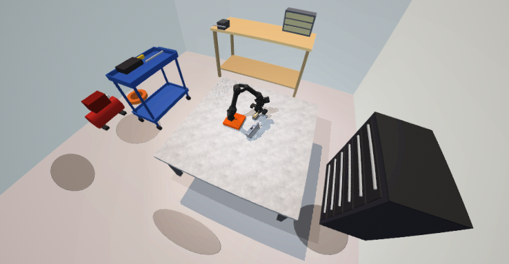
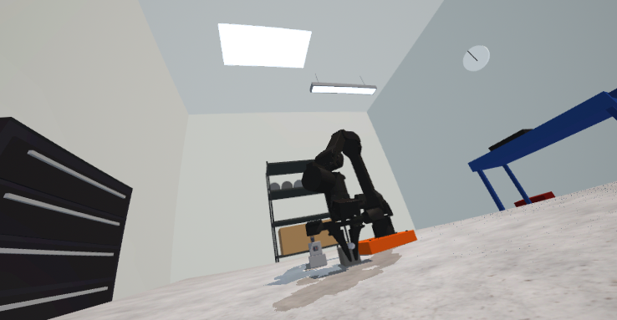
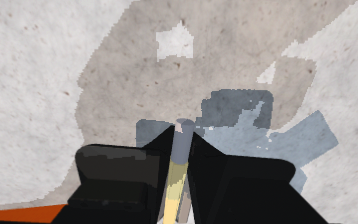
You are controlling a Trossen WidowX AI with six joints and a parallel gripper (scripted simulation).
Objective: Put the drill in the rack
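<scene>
My gripper tip is now 40 mm to the left of the drill and 30 mm below it. The rest, counted from my gripper tip: dark key: 250 mm to the right, 60 mm ahead, 40 mm above; rack: 50 mm to the right, 10 mm above.
</scene>
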